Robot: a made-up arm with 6 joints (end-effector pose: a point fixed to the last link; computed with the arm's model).
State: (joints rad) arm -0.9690 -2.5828 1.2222 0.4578 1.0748 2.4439
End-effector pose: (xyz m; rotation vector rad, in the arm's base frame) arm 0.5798 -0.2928 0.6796 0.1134 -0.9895 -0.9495
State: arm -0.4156 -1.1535 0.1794 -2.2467 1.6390 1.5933
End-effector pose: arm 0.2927 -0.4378 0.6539 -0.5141 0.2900 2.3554
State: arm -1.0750 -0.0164 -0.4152 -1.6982 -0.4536 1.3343
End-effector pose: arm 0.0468 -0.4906 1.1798 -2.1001 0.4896 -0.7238
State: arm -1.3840 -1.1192 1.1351 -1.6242 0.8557 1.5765
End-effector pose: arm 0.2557 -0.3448 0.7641 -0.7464 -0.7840 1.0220
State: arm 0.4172 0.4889 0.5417 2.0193 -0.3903 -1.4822
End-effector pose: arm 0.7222 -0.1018 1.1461 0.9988 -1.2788 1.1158
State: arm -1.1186 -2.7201 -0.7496 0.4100 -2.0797 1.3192
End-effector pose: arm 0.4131 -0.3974 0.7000 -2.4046 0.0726 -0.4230
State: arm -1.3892 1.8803 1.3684 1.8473 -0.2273 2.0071
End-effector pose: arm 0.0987 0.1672 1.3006 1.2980 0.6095 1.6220
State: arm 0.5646 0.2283 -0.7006 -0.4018 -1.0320 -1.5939
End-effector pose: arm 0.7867 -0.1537 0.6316 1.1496 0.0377 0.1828
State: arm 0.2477 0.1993 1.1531 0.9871 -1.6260 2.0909
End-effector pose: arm 0.5060 -0.2519 1.1987 0.8814 0.0803 2.7561
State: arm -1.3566 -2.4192 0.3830 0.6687 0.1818 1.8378
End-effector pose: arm 0.5220 -0.3934 0.7426 1.6686 -0.9504 -1.2467
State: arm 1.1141 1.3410 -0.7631 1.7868 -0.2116 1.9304
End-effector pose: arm 0.7456 -0.0477 0.1991 -1.1792 0.2679 0.6902
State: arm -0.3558 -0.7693 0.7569 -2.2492 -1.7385 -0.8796
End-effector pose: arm 0.1247 -0.3569 0.6254 0.4769 -0.1940 -1.2636
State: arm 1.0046 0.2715 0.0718 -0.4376 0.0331 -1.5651
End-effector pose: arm 0.6140 -0.3326 0.4953 0.3807 1.0781 -0.8947
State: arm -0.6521 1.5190 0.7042 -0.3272 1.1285 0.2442
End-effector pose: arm 0.4348 -0.2226 1.3457 -0.8568 1.8105 -0.6474
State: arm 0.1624 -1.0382 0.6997 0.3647 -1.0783 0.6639
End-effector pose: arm 0.1919 -0.5951 0.8178 0.1077 -0.5398 -2.3267
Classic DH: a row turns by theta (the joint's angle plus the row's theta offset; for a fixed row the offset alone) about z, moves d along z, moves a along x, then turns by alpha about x. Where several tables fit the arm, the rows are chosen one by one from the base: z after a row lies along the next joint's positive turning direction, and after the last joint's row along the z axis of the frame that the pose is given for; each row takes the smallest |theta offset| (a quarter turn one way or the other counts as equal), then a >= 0, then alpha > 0; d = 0 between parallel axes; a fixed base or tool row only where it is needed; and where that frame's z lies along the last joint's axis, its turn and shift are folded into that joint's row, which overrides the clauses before.
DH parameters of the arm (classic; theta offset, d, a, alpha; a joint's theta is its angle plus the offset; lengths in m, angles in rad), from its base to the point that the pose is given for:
base (fixed): 0.0668 0.7151 0.1213 -1.5458
joint 1: -1.4502 0.1959 0.1284 0.566
joint 2: 1.3752 -0.5411 -0.0157 -1.7224
joint 3: 0.4265 -0.2877 -0.0289 -1.8719
joint 4: -0.2855 0.2589 0.1552 -2.4849
joint 5: 1.1565 0.1027 0.0374 -1.3872
joint 6: -0.7649 -0.0017 -0.0517 1.5708
tool (fixed): -1.5577 -0.0583 0 0

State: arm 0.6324 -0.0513 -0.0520 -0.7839 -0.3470 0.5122
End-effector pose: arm 0.6342 -0.4695 0.7714 -1.2868 0.9286 0.0300
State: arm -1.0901 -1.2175 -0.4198 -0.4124 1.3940 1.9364
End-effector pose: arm -0.0472 -0.5344 0.9908 -2.3852 -0.9157 -0.6716
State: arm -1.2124 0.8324 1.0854 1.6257 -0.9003 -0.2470
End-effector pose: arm -0.2630 -0.1486 1.3954 0.5385 2.9153 0.5036
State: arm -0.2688 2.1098 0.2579 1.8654 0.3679 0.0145
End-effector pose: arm 0.8479 0.0330 0.9051 -0.9498 -0.0439 0.9260
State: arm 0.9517 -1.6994 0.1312 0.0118 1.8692 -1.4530
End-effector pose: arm 0.1157 -0.5105 0.6287 1.6251 1.0527 -0.0027
